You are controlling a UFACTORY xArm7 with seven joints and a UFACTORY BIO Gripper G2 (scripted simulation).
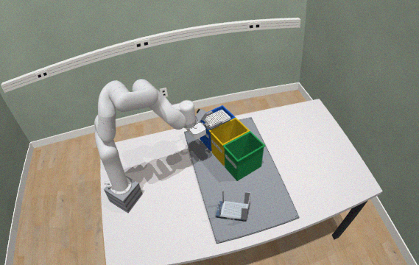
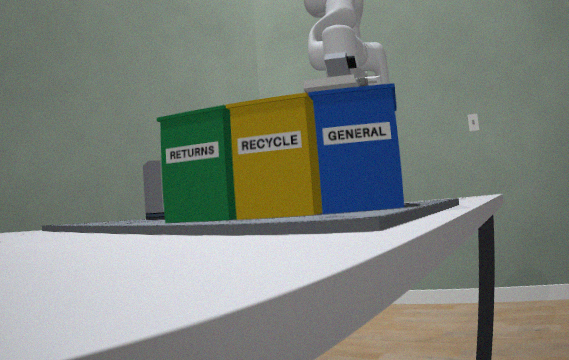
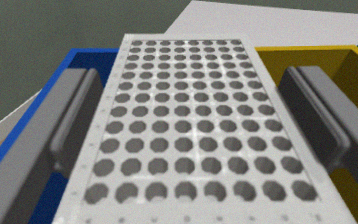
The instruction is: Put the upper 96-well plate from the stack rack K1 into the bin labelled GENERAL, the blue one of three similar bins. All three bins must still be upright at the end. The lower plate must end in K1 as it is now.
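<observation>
Right now the blue general bin is 2 cm ahead of my hand, 5 cm to the left of it and 13 cm below it. From my hand the other things lie so: green returns bin 11 cm ahead, 20 cm to the right, 13 cm below; grey mat 7 cm ahead, 23 cm to the right, 22 cm below; yellow recycle bin 7 cm ahead, 8 cm to the right, 13 cm below.
</observation>
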